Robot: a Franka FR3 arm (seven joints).
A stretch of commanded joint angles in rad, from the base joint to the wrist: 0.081 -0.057 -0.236 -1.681 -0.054 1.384 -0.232; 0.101 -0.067 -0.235 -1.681 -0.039 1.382 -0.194; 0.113 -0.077 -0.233 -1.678 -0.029 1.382 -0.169; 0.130 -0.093 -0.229 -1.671 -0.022 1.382 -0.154; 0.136 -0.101 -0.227 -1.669 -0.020 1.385 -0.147; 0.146 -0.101 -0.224 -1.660 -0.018 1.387 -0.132; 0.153 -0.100 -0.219 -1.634 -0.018 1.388 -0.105; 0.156 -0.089 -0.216 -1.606 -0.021 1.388 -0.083; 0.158 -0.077 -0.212 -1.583 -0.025 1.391 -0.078
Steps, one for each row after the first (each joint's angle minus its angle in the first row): 0.020 -0.010 0.001 0.000 0.015 -0.002 0.038; 0.032 -0.020 0.003 0.003 0.025 -0.002 0.063; 0.049 -0.036 0.007 0.010 0.032 -0.002 0.078; 0.055 -0.044 0.009 0.012 0.034 0.001 0.085; 0.065 -0.044 0.012 0.021 0.036 0.003 0.100; 0.072 -0.043 0.017 0.047 0.036 0.004 0.127; 0.075 -0.032 0.020 0.075 0.033 0.004 0.149; 0.077 -0.020 0.024 0.098 0.029 0.007 0.154
